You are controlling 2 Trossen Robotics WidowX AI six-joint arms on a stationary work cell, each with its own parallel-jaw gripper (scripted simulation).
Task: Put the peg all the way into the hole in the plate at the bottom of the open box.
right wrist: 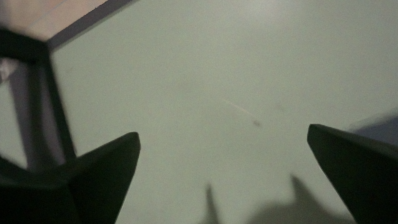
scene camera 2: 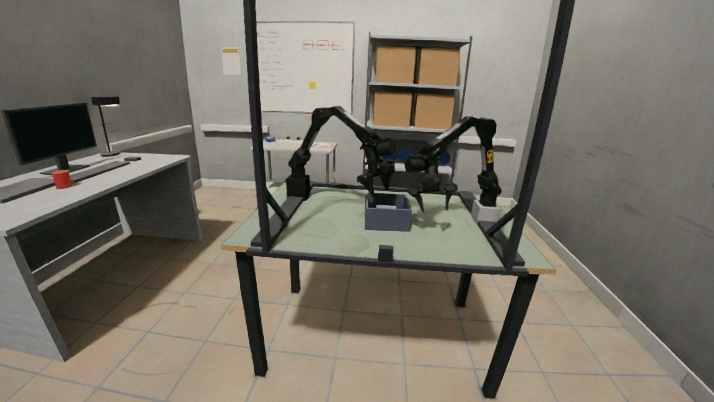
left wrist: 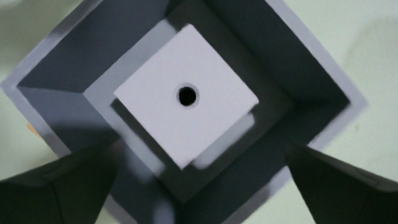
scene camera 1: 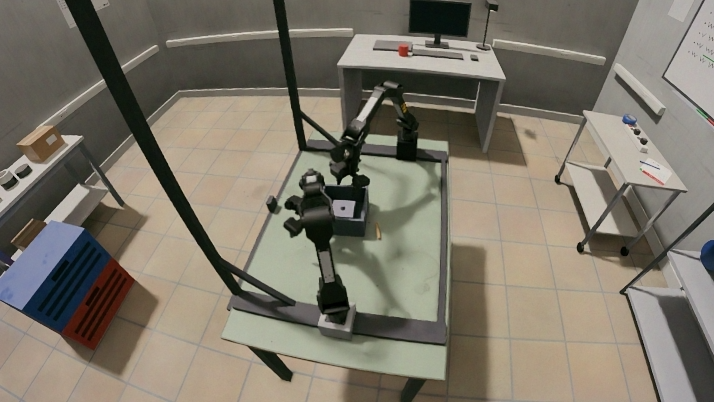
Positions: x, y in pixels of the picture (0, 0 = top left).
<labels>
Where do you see a plate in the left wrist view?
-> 188, 63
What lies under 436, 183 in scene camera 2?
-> My right gripper.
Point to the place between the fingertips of my left gripper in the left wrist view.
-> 206, 146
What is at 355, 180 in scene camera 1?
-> My left gripper.
</labels>
